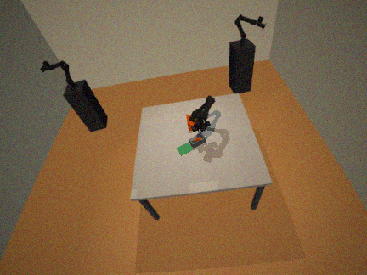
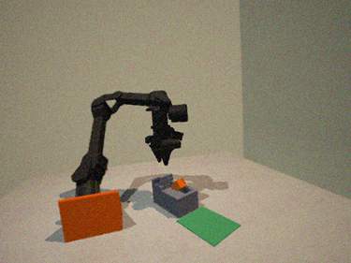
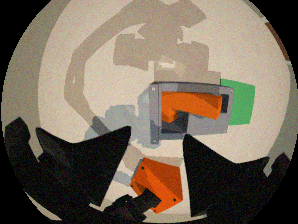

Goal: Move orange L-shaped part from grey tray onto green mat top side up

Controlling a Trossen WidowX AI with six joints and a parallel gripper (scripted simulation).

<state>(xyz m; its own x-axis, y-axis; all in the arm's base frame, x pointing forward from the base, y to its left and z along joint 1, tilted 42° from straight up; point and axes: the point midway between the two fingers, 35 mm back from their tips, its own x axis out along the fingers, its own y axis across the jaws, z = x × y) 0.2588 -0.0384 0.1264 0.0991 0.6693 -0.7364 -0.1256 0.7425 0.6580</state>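
Right now my gripper tip is 1 cm short of the orange L-shaped part, 4 cm to the left of it and 10 cm above it. Round my gripper tip: green mat: 5 cm ahead, 21 cm to the right, 16 cm below.
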